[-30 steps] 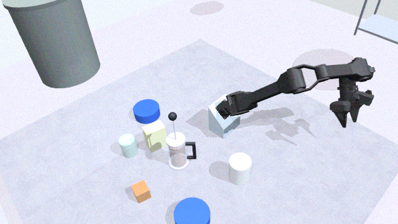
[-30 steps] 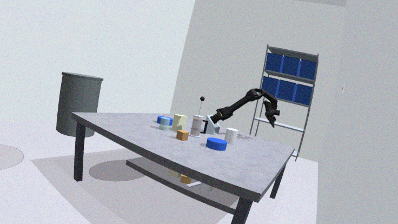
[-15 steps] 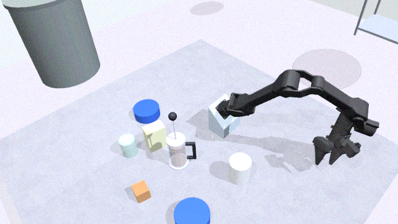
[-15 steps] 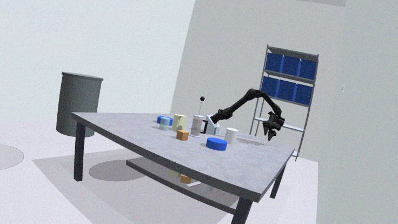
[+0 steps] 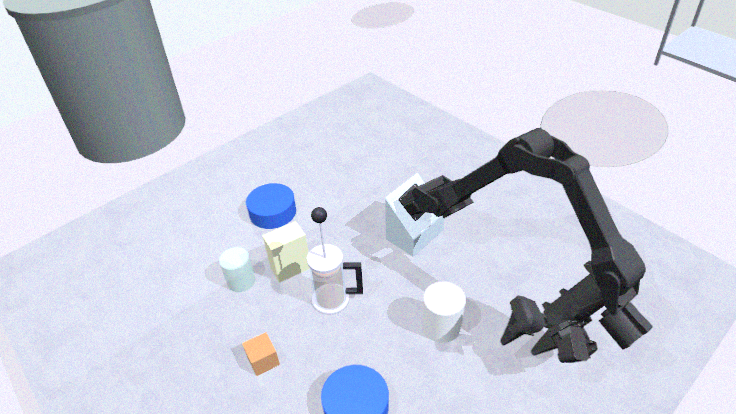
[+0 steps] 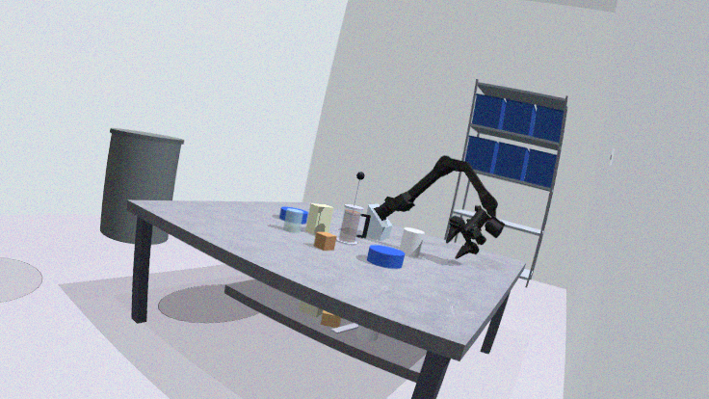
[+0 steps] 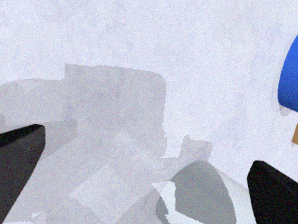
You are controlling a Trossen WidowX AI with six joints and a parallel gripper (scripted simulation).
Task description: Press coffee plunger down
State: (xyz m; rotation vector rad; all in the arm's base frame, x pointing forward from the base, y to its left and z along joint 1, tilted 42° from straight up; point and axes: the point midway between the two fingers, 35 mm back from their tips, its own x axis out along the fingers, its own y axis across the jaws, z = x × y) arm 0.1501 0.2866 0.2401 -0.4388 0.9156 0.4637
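Now: gripper tip 37 cm to the left of the coffee press, 9 cm short of it and 7 cm below it. Round my gripper tip: mint cylinder 58 cm to the right, 19 cm ahead, 1 cm below; then orange cube 39 cm to the right, 30 cm ahead, 3 cm below.
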